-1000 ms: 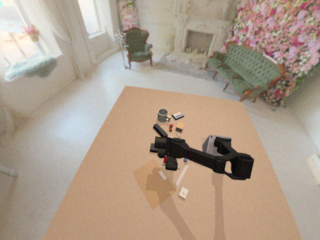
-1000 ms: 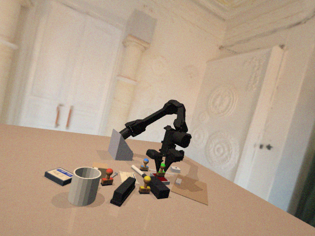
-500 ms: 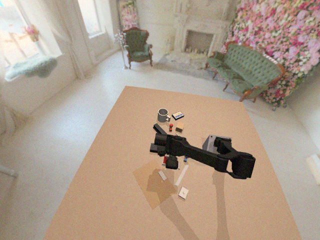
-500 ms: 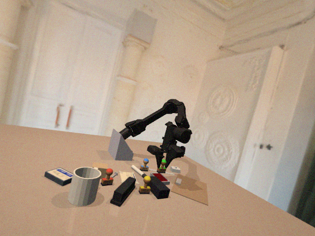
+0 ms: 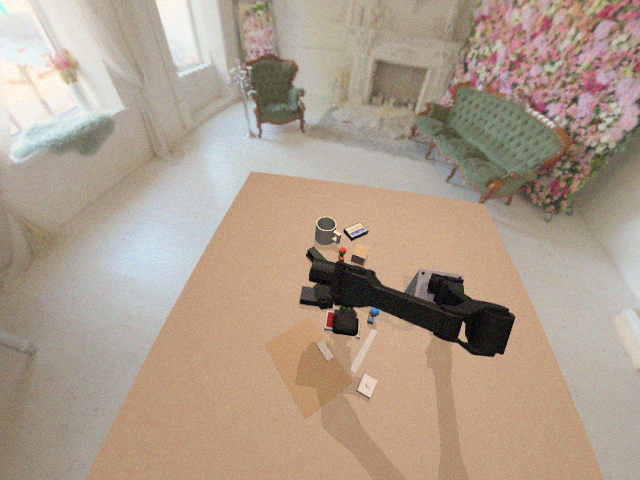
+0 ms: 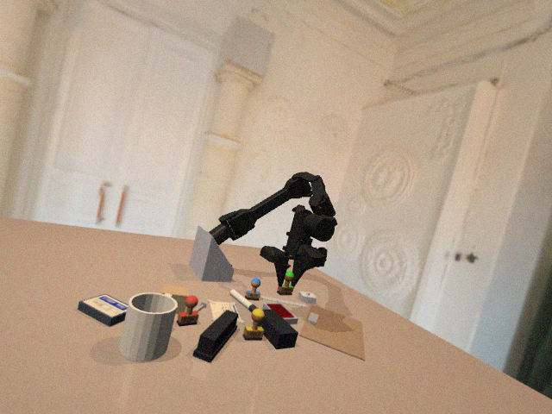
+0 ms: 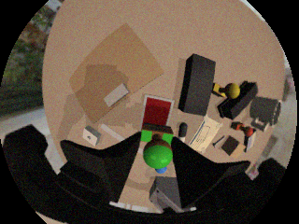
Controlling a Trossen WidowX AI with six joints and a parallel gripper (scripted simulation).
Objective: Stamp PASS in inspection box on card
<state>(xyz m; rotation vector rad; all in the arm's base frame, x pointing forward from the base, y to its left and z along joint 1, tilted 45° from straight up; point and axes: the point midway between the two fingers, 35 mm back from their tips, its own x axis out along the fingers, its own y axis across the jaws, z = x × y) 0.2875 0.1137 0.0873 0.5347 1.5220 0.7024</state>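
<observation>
My gripper tip is 150 mm to the left of the cream card, 90 mm above it and 20 mm past it. The rest, counted from my gripper tip: green-knobbed stamp right at my gripper tip; red ink pad 80 mm below; white marker 80 mm to the right, 80 mm below, 40 mm behind.
</observation>
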